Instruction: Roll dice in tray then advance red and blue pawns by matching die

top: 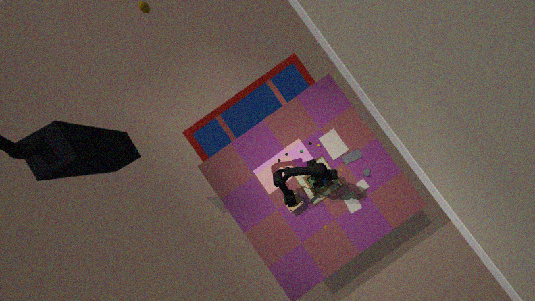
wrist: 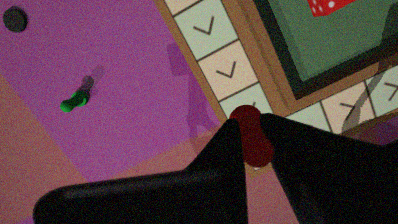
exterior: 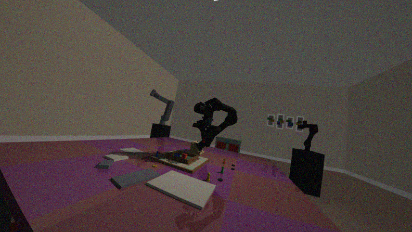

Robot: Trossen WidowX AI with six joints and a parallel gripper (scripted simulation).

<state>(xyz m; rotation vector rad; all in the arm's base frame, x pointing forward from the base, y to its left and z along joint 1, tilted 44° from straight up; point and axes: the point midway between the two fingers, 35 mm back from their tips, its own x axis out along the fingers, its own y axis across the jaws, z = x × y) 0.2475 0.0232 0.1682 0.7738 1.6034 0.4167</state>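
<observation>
Now: the blue pawn 15 cm ahead of my gripper tip, 22 cm to the right of it and 12 cm below it. Round my gripper tip: green pawn: 4 cm ahead, 15 cm to the left, 13 cm below; green tray: 3 cm ahead, 11 cm to the right, 14 cm below; yellow pawn: 17 cm ahead, 12 cm to the left, 13 cm below.
</observation>
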